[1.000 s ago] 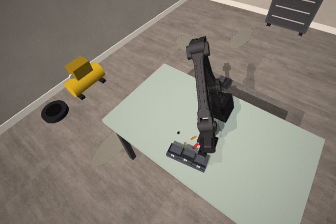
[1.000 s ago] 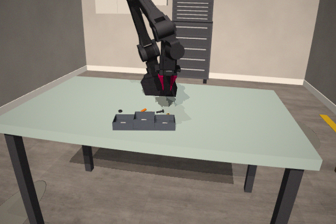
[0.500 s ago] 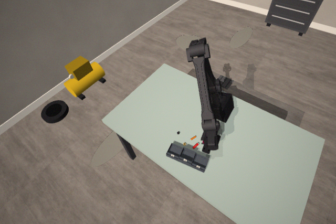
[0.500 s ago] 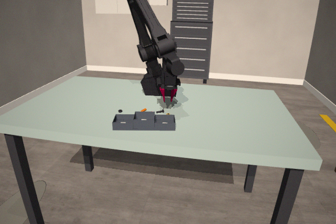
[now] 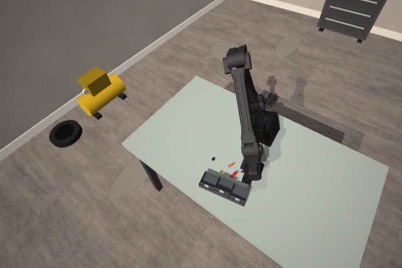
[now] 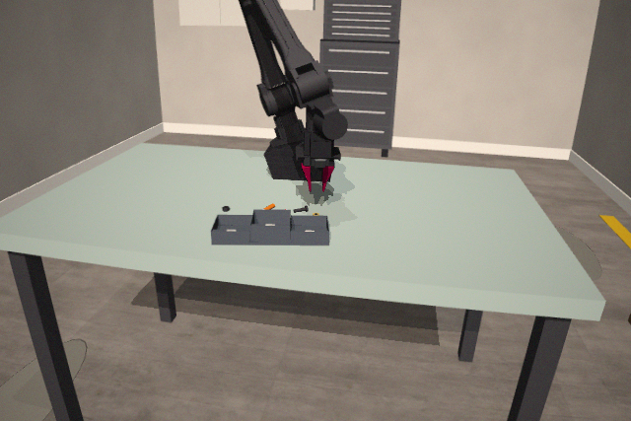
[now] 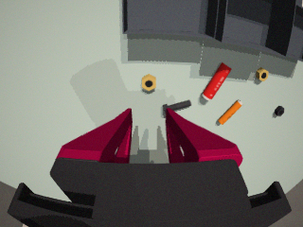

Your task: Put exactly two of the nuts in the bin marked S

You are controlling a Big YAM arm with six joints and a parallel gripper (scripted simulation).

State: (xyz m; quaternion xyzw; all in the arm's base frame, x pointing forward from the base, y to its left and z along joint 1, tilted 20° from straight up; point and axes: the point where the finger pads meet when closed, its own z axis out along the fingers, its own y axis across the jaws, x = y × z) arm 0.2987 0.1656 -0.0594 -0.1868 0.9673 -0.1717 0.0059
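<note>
Now: the black bolt 20 mm behind my hand, 40 mm to the right of it and 70 mm below it. From my hand the other things lie so: black nut (40 mm ahead, 220 mm to the right, 70 mm below); red cylinder (30 mm ahead, 80 mm to the right, 70 mm below); orange piece (120 mm to the right, 70 mm below).
</note>
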